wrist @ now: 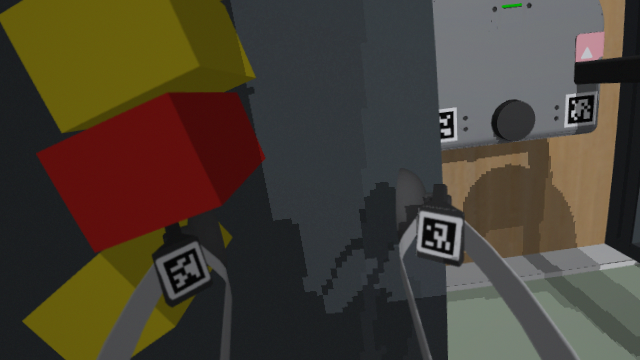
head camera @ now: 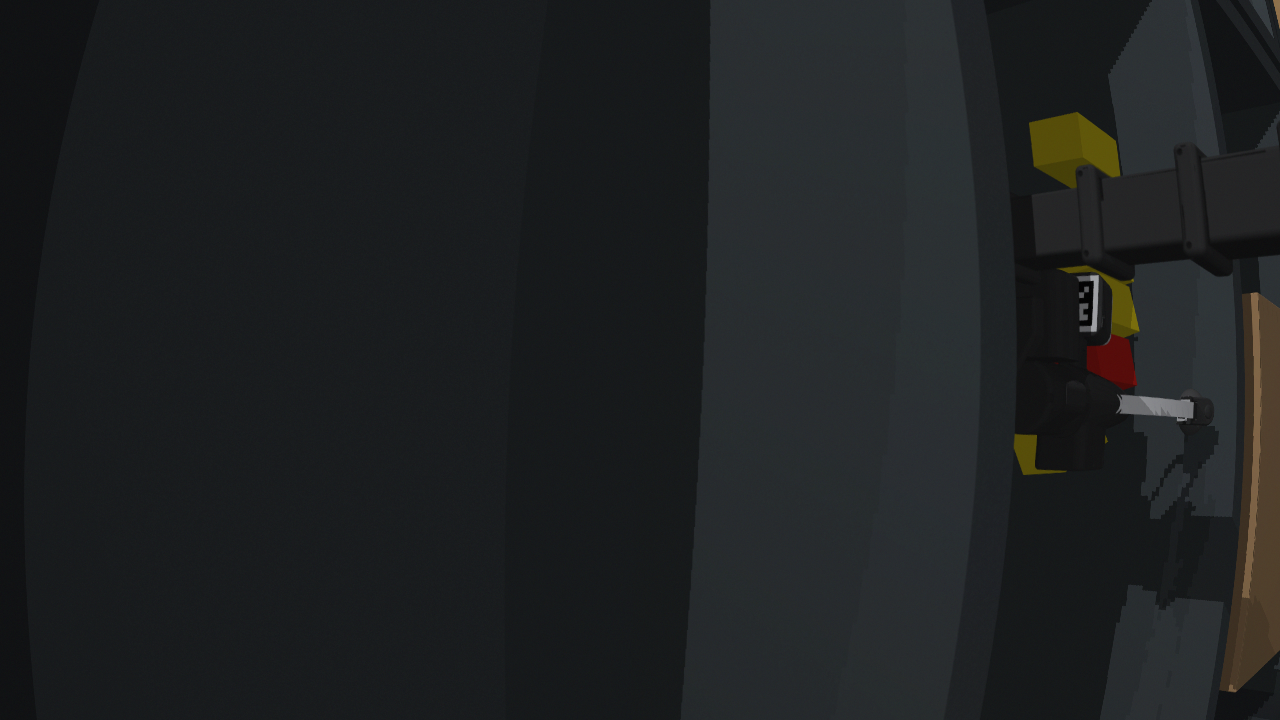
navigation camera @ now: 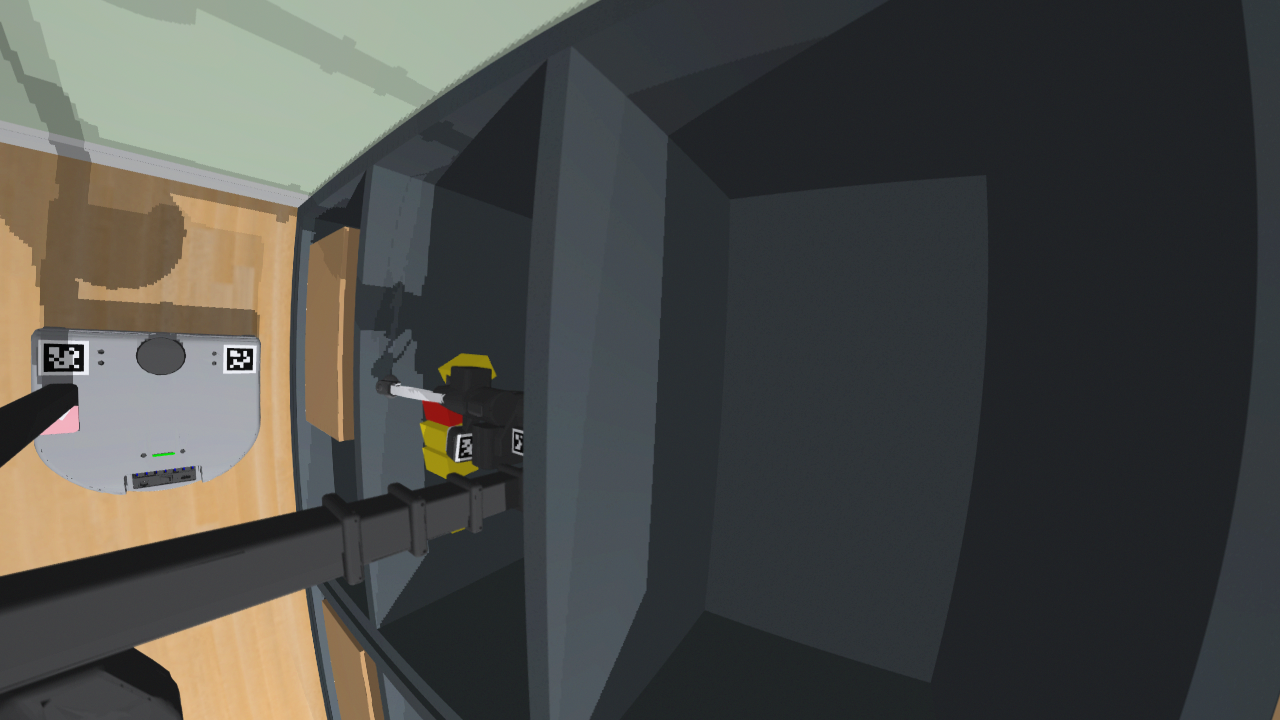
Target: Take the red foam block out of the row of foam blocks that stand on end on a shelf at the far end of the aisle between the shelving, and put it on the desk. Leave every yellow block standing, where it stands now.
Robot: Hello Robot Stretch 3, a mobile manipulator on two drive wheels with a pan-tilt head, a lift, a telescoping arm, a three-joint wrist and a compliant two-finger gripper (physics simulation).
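Frame: origin at the robot's base, x right, y back, z down, level; millimetres.
Seen in the pictures: gripper, fingertip midpoint: (navigation camera: 415,384); robot's base at its link origin: (navigation camera: 162,353).
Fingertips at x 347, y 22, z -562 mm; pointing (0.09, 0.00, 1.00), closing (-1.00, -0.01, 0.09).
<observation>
Pixels of each thing's top centre, then the offset from my fingertips to it. Level surfaces: height alone.
- red foam block at its top centre: (head camera: 1071,362) (navigation camera: 462,409) dy +41, dx +61, dz -61 mm
- shelf unit's board at its surface level: dz -428 mm
- brown box at its top centre: (head camera: 1152,493) (navigation camera: 404,336) dy -86, dx +76, dz +216 mm
The red foam block (head camera: 1112,360) (navigation camera: 438,413) (wrist: 130,175) stands in the row, partly hidden by the wrist in the head and navigation views. In the wrist view a yellow block (wrist: 110,55) is directly beside it above, and another yellow block (wrist: 70,315) is below. Further yellow blocks show in the head view, one (head camera: 1065,143) beyond the arm and one (head camera: 1124,308) beside the red block. My gripper (wrist: 308,206) is open and empty. In the wrist view its left fingertip overlaps the lower yellow block near the red block's lower edge; contact cannot be told. The desk does not show.
The shelf unit's board (navigation camera: 595,295) rises close beside my wrist. My arm (head camera: 1154,210) (navigation camera: 268,546) reaches into the bay past the yellow blocks. A brown box (head camera: 1260,429) (navigation camera: 326,331) lies in the bay below. My base (navigation camera: 152,411) (wrist: 475,65) stands on the wooden floor.
</observation>
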